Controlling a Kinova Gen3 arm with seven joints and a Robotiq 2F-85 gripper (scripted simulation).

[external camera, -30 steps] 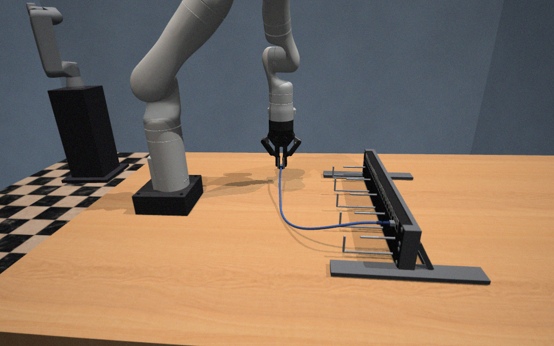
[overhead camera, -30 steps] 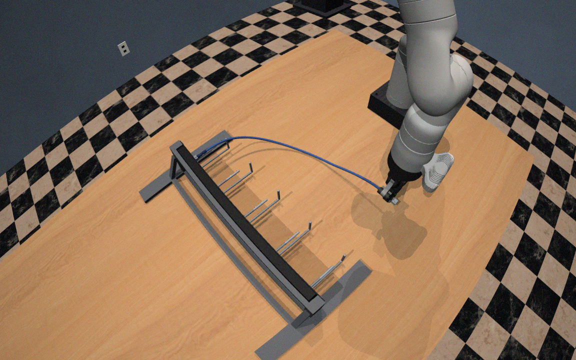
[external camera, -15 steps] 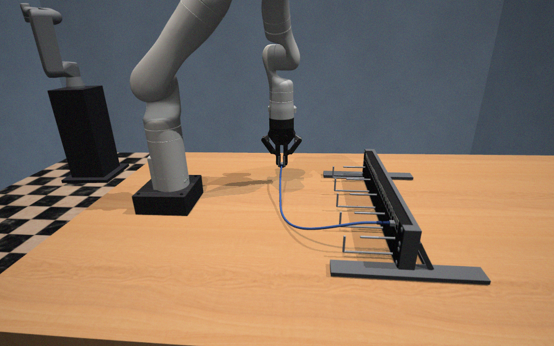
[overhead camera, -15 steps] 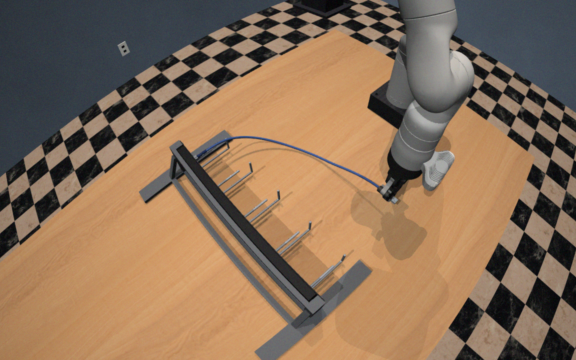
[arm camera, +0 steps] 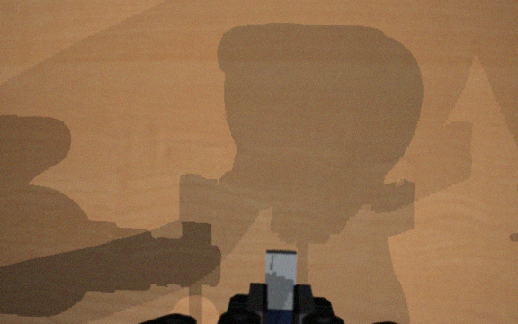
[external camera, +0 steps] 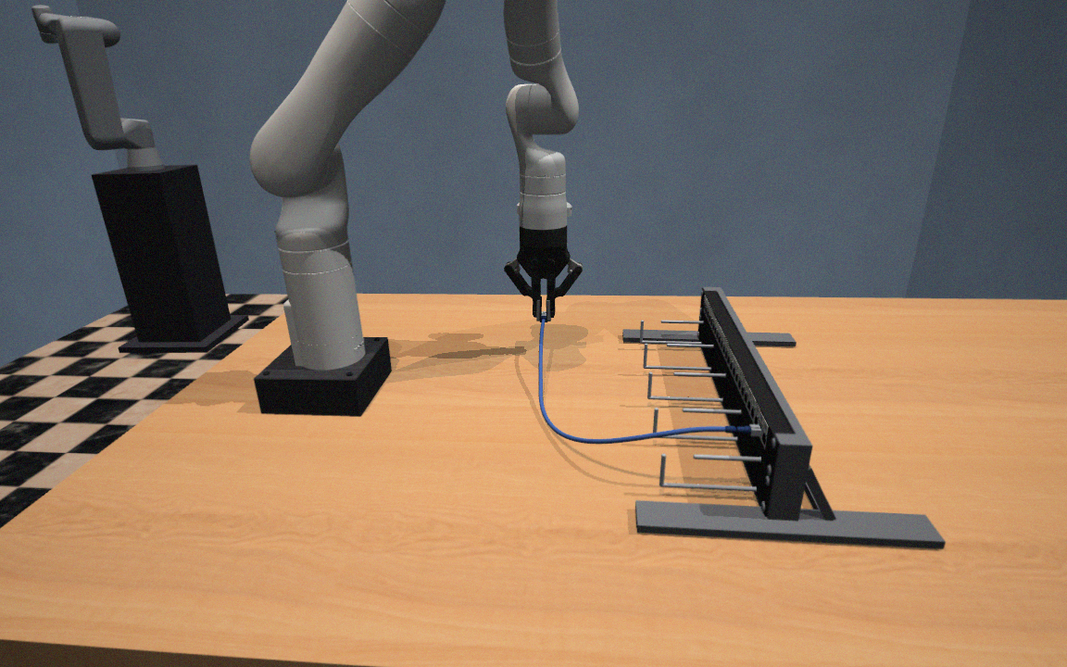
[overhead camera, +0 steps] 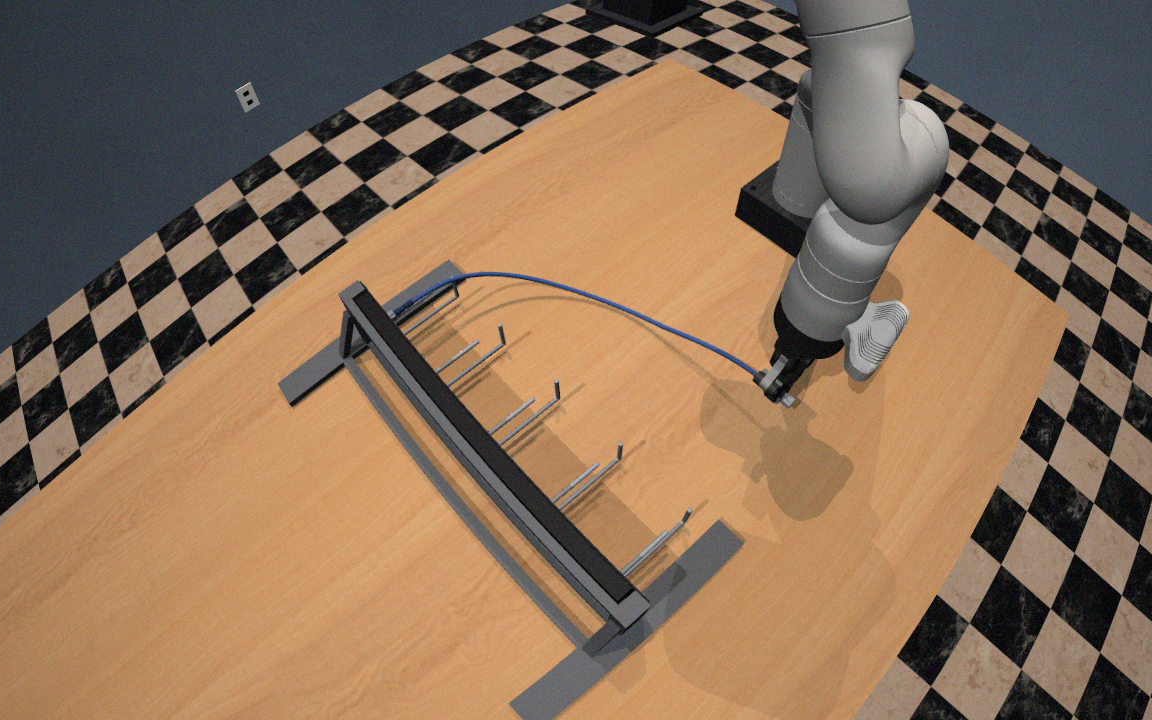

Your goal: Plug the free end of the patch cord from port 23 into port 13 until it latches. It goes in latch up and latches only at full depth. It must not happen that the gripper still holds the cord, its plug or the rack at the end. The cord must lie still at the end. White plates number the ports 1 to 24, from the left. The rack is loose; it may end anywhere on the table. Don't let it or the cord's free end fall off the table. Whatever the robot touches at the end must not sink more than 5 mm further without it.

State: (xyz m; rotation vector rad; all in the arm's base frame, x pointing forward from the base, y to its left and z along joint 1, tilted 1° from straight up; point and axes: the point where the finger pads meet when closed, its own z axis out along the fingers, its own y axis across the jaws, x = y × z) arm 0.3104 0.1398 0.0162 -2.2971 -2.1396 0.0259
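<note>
Right now my hand is 1 cm to the right of the plug and 1 cm above it.
</note>
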